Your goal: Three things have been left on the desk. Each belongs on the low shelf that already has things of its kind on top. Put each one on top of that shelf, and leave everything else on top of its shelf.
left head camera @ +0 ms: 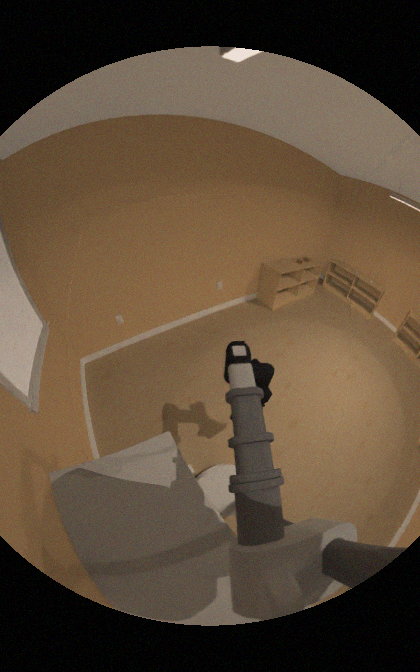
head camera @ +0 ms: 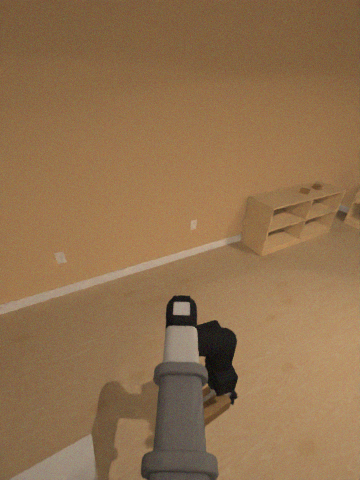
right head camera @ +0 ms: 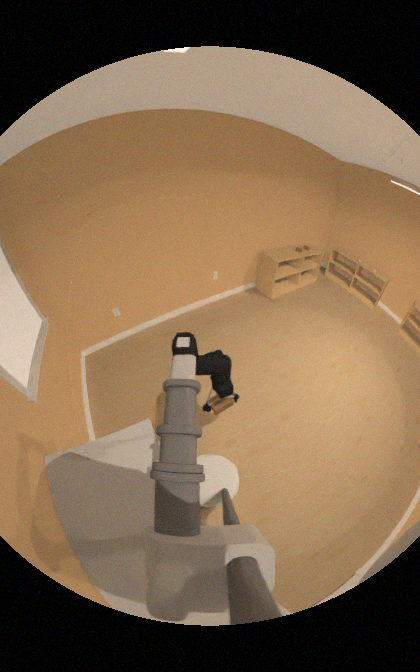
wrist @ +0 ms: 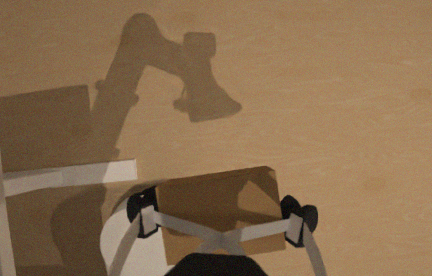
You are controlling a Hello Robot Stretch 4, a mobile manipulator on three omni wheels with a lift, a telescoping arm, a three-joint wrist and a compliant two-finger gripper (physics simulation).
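Frame: origin at the robot's base, x left, y up, z ahead, level; millimetres.
Where they show: gripper, fingertip midpoint: (head camera: 210,407) (wrist: 221,208).
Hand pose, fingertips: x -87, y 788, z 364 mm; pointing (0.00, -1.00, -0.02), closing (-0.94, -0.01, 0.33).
Note:
After its pixels a point has its place.
My gripper (wrist: 221,208) {x -87, y 788, z 364 mm} (right head camera: 221,403) is shut on a brown box, held above the floor; the arm hides part of the gripper in the head camera view. The brown box (wrist: 200,200) {x -67, y 834, z 374 mm} (right head camera: 224,405) (head camera: 218,408) {x -102, y 834, z 345 mm} spans the space between the fingertips. A low wooden shelf (head camera: 255,225) {x -832, y 296, z 2304 mm} (left head camera: 269,287) (right head camera: 265,275) stands against the far wall, right of the arm and well away from the gripper. Two small brown things (head camera: 305,190) {x -1409, y 625, z 2555 mm} (head camera: 317,186) {x -1621, y 623, z 2702 mm} sit on its top toward the right end. The desk (head camera: 60,460) {x 324, y 692, z 267 mm} (left head camera: 115,525) (right head camera: 100,505) is at the lower left, its top partly out of view or behind the arm.
A second low shelf (left head camera: 377,304) (right head camera: 381,291) stands past the corner, with tiny pale things on top. Part of a third shelf (left head camera: 403,327) (right head camera: 407,316) shows at the right edge. A window (left head camera: 15,320) (right head camera: 15,310) is at the left.

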